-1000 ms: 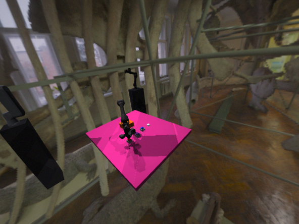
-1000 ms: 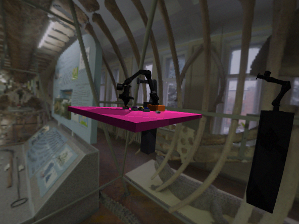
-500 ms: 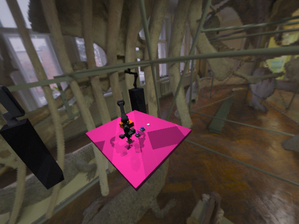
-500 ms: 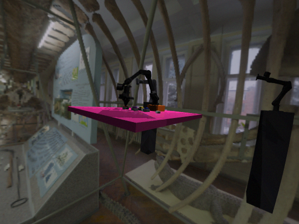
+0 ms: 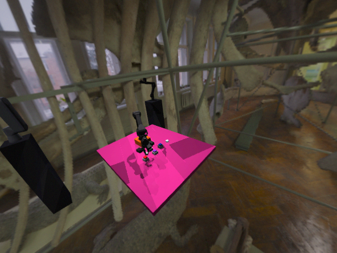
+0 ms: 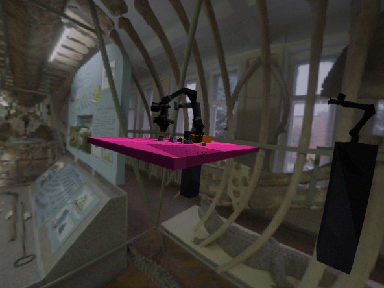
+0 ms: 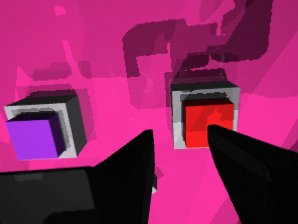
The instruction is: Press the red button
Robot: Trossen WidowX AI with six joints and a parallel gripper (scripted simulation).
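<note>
The red button is 40 mm below my gripper tip, 20 mm to the right of it and 10 mm behind it. The rest, counted from my gripper tip: purple button 110 mm to the left, 40 mm below, 20 mm behind; blue button 220 mm to the left, 60 mm behind, 40 mm below.
</note>
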